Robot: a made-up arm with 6 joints. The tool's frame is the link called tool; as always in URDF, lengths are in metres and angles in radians. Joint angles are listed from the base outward.
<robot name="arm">
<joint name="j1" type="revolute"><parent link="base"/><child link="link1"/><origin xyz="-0.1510 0.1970 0.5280" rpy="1.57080 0.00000 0.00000"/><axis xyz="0 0 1"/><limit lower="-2.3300" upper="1.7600"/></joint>
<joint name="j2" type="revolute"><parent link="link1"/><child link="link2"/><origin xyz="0.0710 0.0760 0.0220" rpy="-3.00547 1.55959 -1.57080"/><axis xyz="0 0 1"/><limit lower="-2.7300" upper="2.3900"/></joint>
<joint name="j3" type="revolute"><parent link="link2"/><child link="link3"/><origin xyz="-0.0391 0.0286 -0.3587" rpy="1.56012 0.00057 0.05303"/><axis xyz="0 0 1"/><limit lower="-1.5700" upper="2.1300"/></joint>
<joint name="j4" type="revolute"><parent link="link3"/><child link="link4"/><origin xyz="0.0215 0.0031 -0.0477" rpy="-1.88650 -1.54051 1.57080"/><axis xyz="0 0 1"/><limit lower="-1.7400" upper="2.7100"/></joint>
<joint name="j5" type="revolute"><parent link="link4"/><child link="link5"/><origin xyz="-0.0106 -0.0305 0.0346" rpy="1.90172 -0.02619 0.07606"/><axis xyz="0 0 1"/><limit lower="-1.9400" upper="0.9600"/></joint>
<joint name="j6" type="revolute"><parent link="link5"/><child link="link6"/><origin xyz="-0.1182 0.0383 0.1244" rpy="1.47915 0.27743 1.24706"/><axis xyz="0 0 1"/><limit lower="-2.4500" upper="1.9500"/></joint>
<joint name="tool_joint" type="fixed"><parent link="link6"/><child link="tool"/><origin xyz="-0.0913 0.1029 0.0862" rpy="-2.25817 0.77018 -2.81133"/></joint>
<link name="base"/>
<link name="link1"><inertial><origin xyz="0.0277 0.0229 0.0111"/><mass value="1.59"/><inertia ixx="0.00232" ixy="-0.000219" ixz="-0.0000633" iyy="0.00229" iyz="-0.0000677" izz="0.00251"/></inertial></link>
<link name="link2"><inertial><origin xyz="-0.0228 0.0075 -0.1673"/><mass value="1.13"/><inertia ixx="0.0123" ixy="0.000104" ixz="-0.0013" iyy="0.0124" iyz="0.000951" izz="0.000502"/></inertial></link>
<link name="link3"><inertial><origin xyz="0.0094 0.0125 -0.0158"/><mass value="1.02"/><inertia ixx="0.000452" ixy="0" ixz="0.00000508" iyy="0.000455" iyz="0" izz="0.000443"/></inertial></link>
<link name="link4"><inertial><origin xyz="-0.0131 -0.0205 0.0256"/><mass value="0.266"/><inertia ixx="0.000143" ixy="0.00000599" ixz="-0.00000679" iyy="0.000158" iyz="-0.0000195" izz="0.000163"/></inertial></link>
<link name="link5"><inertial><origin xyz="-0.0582 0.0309 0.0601"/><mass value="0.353"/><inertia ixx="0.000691" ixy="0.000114" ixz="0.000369" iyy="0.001" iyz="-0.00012" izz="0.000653"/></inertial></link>
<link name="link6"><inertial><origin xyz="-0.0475 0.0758 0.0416"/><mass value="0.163"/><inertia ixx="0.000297" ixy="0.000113" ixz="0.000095" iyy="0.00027" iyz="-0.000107" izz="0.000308"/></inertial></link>
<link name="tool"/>
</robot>
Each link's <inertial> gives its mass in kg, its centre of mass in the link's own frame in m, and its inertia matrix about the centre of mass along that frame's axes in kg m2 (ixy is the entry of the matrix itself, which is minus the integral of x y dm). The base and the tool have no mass. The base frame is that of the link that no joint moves.
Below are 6 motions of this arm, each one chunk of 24 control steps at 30 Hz.
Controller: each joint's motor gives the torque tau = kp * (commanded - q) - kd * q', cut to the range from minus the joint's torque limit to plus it. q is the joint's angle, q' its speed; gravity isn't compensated. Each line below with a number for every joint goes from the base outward.
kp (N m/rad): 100 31 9.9 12 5.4 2.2
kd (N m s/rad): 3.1 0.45 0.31 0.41 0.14 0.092
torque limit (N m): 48 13 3 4.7 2.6 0.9
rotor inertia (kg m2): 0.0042 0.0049 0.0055 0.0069 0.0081 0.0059
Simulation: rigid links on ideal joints. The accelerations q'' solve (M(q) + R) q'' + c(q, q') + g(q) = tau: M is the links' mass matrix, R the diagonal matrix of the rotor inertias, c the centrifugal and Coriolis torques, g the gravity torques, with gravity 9.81 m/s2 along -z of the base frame. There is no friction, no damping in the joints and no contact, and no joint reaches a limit. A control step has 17 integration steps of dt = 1/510 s. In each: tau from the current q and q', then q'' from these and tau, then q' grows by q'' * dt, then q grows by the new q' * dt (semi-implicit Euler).
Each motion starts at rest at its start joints. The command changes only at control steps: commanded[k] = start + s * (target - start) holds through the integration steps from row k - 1 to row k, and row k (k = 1, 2, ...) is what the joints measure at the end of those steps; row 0 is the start. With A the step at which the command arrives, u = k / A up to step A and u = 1 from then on. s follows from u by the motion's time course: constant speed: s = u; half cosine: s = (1 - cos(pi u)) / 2; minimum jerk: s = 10 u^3 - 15 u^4 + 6 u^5; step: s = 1 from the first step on.
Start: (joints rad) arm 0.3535 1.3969 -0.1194 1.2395 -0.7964 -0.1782
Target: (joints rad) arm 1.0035 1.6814 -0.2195 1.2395 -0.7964 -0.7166
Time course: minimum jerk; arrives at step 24
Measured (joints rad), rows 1 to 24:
1: 0.3436 1.4009 -0.1195 1.2288 -0.7915 -0.1777
2: 0.3264 1.3992 -0.1091 1.2123 -0.7734 -0.1696
3: 0.3139 1.3943 -0.0931 1.1961 -0.7438 -0.1531
4: 0.3127 1.3955 -0.0800 1.1807 -0.7115 -0.1331
5: 0.3244 1.4046 -0.0722 1.1692 -0.6867 -0.1164
6: 0.3476 1.4185 -0.0707 1.1640 -0.6760 -0.1099
7: 0.3797 1.4342 -0.0762 1.1648 -0.6804 -0.1193
8: 0.4181 1.4511 -0.0877 1.1696 -0.6955 -0.1464
9: 0.4611 1.4695 -0.1024 1.1764 -0.7146 -0.1892
10: 0.5073 1.4899 -0.1169 1.1839 -0.7314 -0.2426
11: 0.5558 1.5120 -0.1291 1.1911 -0.7421 -0.3006
12: 0.6054 1.5351 -0.1387 1.1974 -0.7466 -0.3580
13: 0.6553 1.5582 -0.1466 1.2021 -0.7469 -0.4110
14: 0.7045 1.5801 -0.1540 1.2053 -0.7456 -0.4580
15: 0.7519 1.6004 -0.1615 1.2073 -0.7451 -0.4989
16: 0.7963 1.6188 -0.1694 1.2090 -0.7466 -0.5350
17: 0.8365 1.6352 -0.1772 1.2112 -0.7501 -0.5674
18: 0.8714 1.6492 -0.1846 1.2144 -0.7552 -0.5971
19: 0.9000 1.6606 -0.1912 1.2184 -0.7612 -0.6241
20: 0.9218 1.6692 -0.1966 1.2228 -0.7671 -0.6480
21: 0.9367 1.6748 -0.2005 1.2268 -0.7720 -0.6674
22: 0.9451 1.6778 -0.2029 1.2299 -0.7754 -0.6814
23: 0.9481 1.6786 -0.2037 1.2317 -0.7767 -0.6891
24: 0.9472 1.6780 -0.2032 1.2321 -0.7758 -0.6907

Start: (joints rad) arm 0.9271 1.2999 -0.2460 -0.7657 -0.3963 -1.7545
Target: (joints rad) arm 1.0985 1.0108 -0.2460 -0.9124 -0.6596 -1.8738
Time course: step
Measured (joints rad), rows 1 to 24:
1: 1.0085 1.0552 -0.2478 -0.7537 -0.5566 -1.7815
2: 1.0506 0.9137 -0.2272 -0.8743 -0.6901 -1.8154
3: 1.0397 0.9152 -0.2120 -0.9639 -0.6954 -1.8273
4: 1.0304 0.9293 -0.2219 -0.9729 -0.6432 -1.8222
5: 1.0315 0.9376 -0.2362 -0.9521 -0.5925 -1.8158
6: 1.0372 0.9462 -0.2412 -0.9351 -0.5715 -1.8149
7: 1.0427 0.9544 -0.2390 -0.9258 -0.5829 -1.8191
8: 1.0462 0.9604 -0.2347 -0.9193 -0.6135 -1.8258
9: 1.0475 0.9636 -0.2300 -0.9128 -0.6460 -1.8326
10: 1.0472 0.9643 -0.2254 -0.9072 -0.6682 -1.8378
11: 1.0461 0.9629 -0.2217 -0.9042 -0.6756 -1.8403
12: 1.0449 0.9603 -0.2202 -0.9048 -0.6700 -1.8399
13: 1.0438 0.9572 -0.2212 -0.9085 -0.6566 -1.8373
14: 1.0429 0.9543 -0.2241 -0.9137 -0.6413 -1.8335
15: 1.0422 0.9521 -0.2273 -0.9186 -0.6288 -1.8298
16: 1.0418 0.9511 -0.2297 -0.9219 -0.6218 -1.8271
17: 1.0417 0.9512 -0.2307 -0.9231 -0.6207 -1.8258
18: 1.0420 0.9523 -0.2304 -0.9222 -0.6243 -1.8257
19: 1.0425 0.9540 -0.2293 -0.9200 -0.6305 -1.8267
20: 1.0431 0.9557 -0.2279 -0.9173 -0.6372 -1.8282
21: 1.0436 0.9570 -0.2267 -0.9150 -0.6426 -1.8299
22: 1.0440 0.9577 -0.2260 -0.9135 -0.6456 -1.8313
23: 1.0441 0.9576 -0.2258 -0.9131 -0.6460 -1.8324
24: 1.0440 0.9569 -0.2260 -0.9136 -0.6443 -1.8328

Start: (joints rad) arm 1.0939 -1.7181 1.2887 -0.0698 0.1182 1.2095
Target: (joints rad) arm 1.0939 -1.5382 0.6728 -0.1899 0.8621 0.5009
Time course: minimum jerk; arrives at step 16
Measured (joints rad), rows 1 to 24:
1: 1.0814 -1.7119 1.2888 -0.0665 0.1161 1.2103
2: 1.0600 -1.6879 1.2768 -0.0636 0.1094 1.2130
3: 1.0409 -1.6604 1.2464 -0.0720 0.1005 1.2163
4: 1.0292 -1.6393 1.2017 -0.0886 0.0994 1.2129
5: 1.0261 -1.6241 1.1495 -0.1044 0.1204 1.1931
6: 1.0289 -1.6118 1.0941 -0.1154 0.1740 1.1491
7: 1.0346 -1.5996 1.0366 -0.1236 0.2613 1.0787
8: 1.0402 -1.5857 0.9766 -0.1321 0.3735 0.9860
9: 1.0442 -1.5698 0.9137 -0.1423 0.4951 0.8799
10: 1.0461 -1.5532 0.8486 -0.1527 0.6088 0.7708
11: 1.0461 -1.5370 0.7833 -0.1612 0.7010 0.6671
12: 1.0447 -1.5224 0.7218 -0.1673 0.7649 0.5750
13: 1.0424 -1.5102 0.6695 -0.1715 0.8009 0.4990
14: 1.0398 -1.5011 0.6313 -0.1750 0.8139 0.4420
15: 1.0374 -1.4956 0.6094 -0.1779 0.8108 0.4061
16: 1.0359 -1.4936 0.6026 -0.1804 0.7996 0.3908
17: 1.0358 -1.4937 0.6057 -0.1824 0.7886 0.3935
18: 1.0369 -1.4952 0.6130 -0.1839 0.7840 0.4085
19: 1.0388 -1.4974 0.6206 -0.1845 0.7875 0.4293
20: 1.0406 -1.4998 0.6266 -0.1842 0.7967 0.4499
21: 1.0421 -1.5017 0.6307 -0.1830 0.8073 0.4661
22: 1.0429 -1.5028 0.6326 -0.1816 0.8155 0.4761
23: 1.0430 -1.5028 0.6327 -0.1805 0.8191 0.4797
24: 1.0427 -1.5021 0.6315 -0.1802 0.8180 0.4780

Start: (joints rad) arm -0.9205 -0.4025 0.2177 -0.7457 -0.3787 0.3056
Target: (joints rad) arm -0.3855 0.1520 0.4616 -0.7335 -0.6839 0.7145
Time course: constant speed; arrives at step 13
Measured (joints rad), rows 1 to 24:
1: -0.8983 -0.3828 0.2297 -0.7528 -0.3741 0.3125
2: -0.8485 -0.3351 0.2539 -0.7526 -0.3723 0.3361
3: -0.7889 -0.2739 0.2785 -0.7324 -0.3924 0.3718
4: -0.7320 -0.2131 0.2979 -0.6986 -0.4433 0.4058
5: -0.6827 -0.1587 0.3137 -0.6661 -0.5154 0.4281
6: -0.6404 -0.1102 0.3285 -0.6457 -0.5884 0.4380
7: -0.6021 -0.0660 0.3439 -0.6387 -0.6438 0.4427
8: -0.5654 -0.0251 0.3609 -0.6411 -0.6738 0.4516
9: -0.5290 0.0133 0.3802 -0.6479 -0.6825 0.4713
10: -0.4924 0.0507 0.4015 -0.6555 -0.6810 0.5034
11: -0.4555 0.0886 0.4238 -0.6622 -0.6808 0.5454
12: -0.4183 0.1286 0.4454 -0.6670 -0.6897 0.5923
13: -0.3806 0.1710 0.4652 -0.6698 -0.7101 0.6386
14: -0.3513 0.2036 0.4690 -0.6631 -0.7444 0.6768
15: -0.3378 0.2145 0.4580 -0.6495 -0.7868 0.6965
16: -0.3380 0.2069 0.4493 -0.6381 -0.8194 0.6941
17: -0.3462 0.1908 0.4512 -0.6352 -0.8262 0.6755
18: -0.3564 0.1748 0.4609 -0.6416 -0.8044 0.6520
19: -0.3648 0.1637 0.4708 -0.6539 -0.7646 0.6349
20: -0.3699 0.1589 0.4761 -0.6672 -0.7241 0.6307
21: -0.3716 0.1596 0.4762 -0.6774 -0.6977 0.6391
22: -0.3707 0.1636 0.4734 -0.6823 -0.6919 0.6549
23: -0.3683 0.1689 0.4700 -0.6815 -0.7041 0.6708
24: -0.3655 0.1738 0.4674 -0.6767 -0.7259 0.6810

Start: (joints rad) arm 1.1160 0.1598 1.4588 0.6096 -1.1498 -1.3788
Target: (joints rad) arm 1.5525 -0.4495 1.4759 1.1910 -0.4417 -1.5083
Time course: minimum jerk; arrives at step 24
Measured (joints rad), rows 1 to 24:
1: 1.1037 0.1509 1.4567 0.6061 -1.1477 -1.3777
2: 1.0809 0.1332 1.4518 0.5918 -1.1329 -1.3783
3: 1.0623 0.1200 1.4472 0.5716 -1.0985 -1.3814
4: 1.0561 0.1108 1.4458 0.5535 -1.0486 -1.3834
5: 1.0631 0.0987 1.4481 0.5466 -0.9951 -1.3812
6: 1.0802 0.0788 1.4521 0.5563 -0.9503 -1.3757
7: 1.1038 0.0500 1.4558 0.5830 -0.9198 -1.3706
8: 1.1317 0.0135 1.4577 0.6233 -0.9006 -1.3703
9: 1.1627 -0.0285 1.4574 0.6728 -0.8840 -1.3779
10: 1.1958 -0.0738 1.4555 0.7269 -0.8616 -1.3942
11: 1.2302 -0.1209 1.4531 0.7822 -0.8284 -1.4177
12: 1.2649 -0.1688 1.4515 0.8360 -0.7843 -1.4453
13: 1.2990 -0.2162 1.4512 0.8869 -0.7324 -1.4733
14: 1.3321 -0.2618 1.4524 0.9343 -0.6775 -1.4987
15: 1.3636 -0.3046 1.4545 0.9784 -0.6242 -1.5196
16: 1.3933 -0.3433 1.4570 1.0192 -0.5761 -1.5351
17: 1.4205 -0.3774 1.4594 1.0570 -0.5356 -1.5456
18: 1.4445 -0.4062 1.4613 1.0914 -0.5037 -1.5520
19: 1.4646 -0.4292 1.4624 1.1213 -0.4801 -1.5557
20: 1.4801 -0.4464 1.4628 1.1457 -0.4642 -1.5580
21: 1.4907 -0.4579 1.4626 1.1636 -0.4545 -1.5598
22: 1.4968 -0.4642 1.4621 1.1749 -0.4497 -1.5617
23: 1.4989 -0.4666 1.4614 1.1798 -0.4481 -1.5639
24: 1.4982 -0.4667 1.4608 1.1798 -0.4481 -1.5663

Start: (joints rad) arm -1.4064 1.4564 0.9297 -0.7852 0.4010 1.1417
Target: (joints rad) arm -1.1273 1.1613 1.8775 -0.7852 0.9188 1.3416
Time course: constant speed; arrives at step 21
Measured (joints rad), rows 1 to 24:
1: -1.3901 1.4580 0.9528 -0.7822 0.4030 1.1425
2: -1.3587 1.4695 0.9997 -0.7847 0.4096 1.1494
3: -1.3261 1.4821 1.0553 -0.8004 0.4175 1.1657
4: -1.2999 1.4848 1.1125 -0.8239 0.4260 1.1905
5: -1.2821 1.4741 1.1681 -0.8433 0.4399 1.2198
6: -1.2714 1.4534 1.2190 -0.8501 0.4639 1.2478
7: -1.2647 1.4277 1.2638 -0.8443 0.4984 1.2694
8: -1.2586 1.4019 1.3040 -0.8318 0.5396 1.2821
9: -1.2509 1.3797 1.3430 -0.8195 0.5823 1.2868
10: -1.2405 1.3628 1.3839 -0.8119 0.6211 1.2872
11: -1.2276 1.3507 1.4281 -0.8104 0.6526 1.2877
12: -1.2128 1.3413 1.4753 -0.8139 0.6761 1.2916
13: -1.1974 1.3325 1.5244 -0.8199 0.6940 1.3003
14: -1.1824 1.3222 1.5738 -0.8259 0.7100 1.3132
15: -1.1684 1.3098 1.6223 -0.8301 0.7279 1.3286
16: -1.1555 1.2953 1.6692 -0.8316 0.7502 1.3443
17: -1.1434 1.2793 1.7145 -0.8307 0.7771 1.3586
18: -1.1316 1.2629 1.7587 -0.8283 0.8073 1.3704
19: -1.1198 1.2469 1.8026 -0.8255 0.8386 1.3799
20: -1.1076 1.2318 1.8468 -0.8232 0.8689 1.3878
21: -1.0949 1.2176 1.8917 -0.8219 0.8970 1.3951
22: -1.0883 1.2199 1.9160 -0.8202 0.9165 1.4027
23: -1.0859 1.2267 1.9209 -0.8237 0.9220 1.4095
24: -1.0850 1.2278 1.9193 -0.8286 0.9154 1.4135

